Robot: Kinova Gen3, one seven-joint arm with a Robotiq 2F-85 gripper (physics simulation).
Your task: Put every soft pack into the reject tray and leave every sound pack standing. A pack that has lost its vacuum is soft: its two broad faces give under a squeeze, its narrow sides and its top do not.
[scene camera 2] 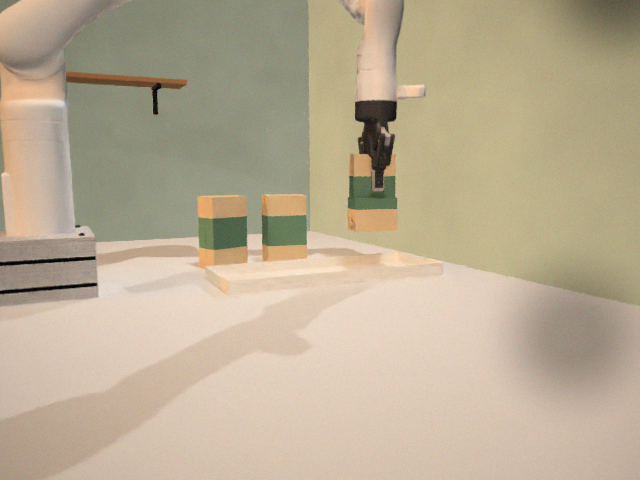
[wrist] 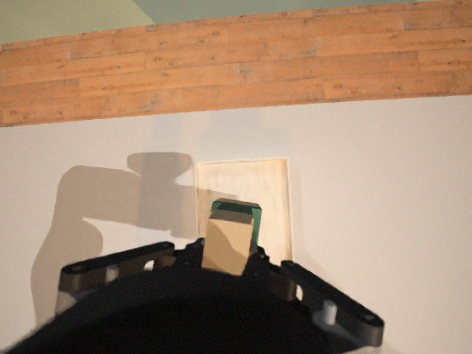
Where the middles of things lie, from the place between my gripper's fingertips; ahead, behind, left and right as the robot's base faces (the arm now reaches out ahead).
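Labels:
Pale reject tray [scene camera 2: 232,279]: 14 cm below my hand, 10 cm behind, 2 cm to the right.

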